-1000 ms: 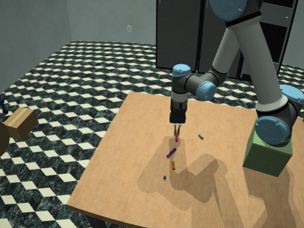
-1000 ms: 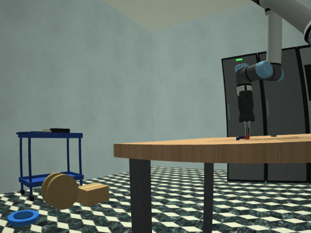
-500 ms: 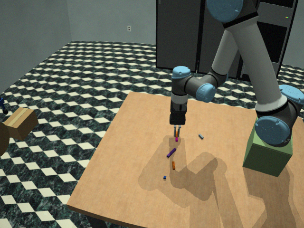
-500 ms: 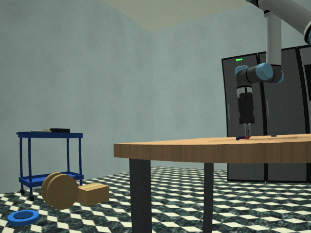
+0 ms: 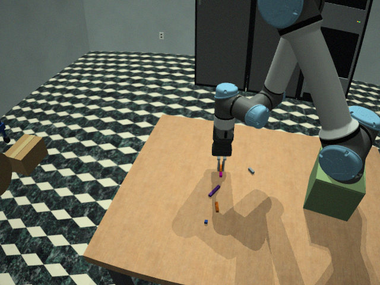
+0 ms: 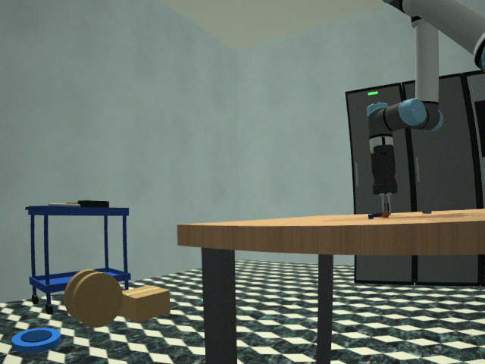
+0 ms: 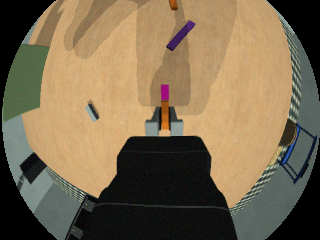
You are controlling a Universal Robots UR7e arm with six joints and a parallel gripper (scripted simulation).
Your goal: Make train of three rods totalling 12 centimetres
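Right now my hand is 30 mm to the right of the magenta rod, 10 mm past it and 10 mm above it. The rest, counted from my hand: small blue rod: 260 mm to the left, 30 mm behind, 10 mm below; grey rod: 120 mm behind, 30 mm to the right, 10 mm below; purple rod: 120 mm to the left, 10 mm below, 10 mm behind.
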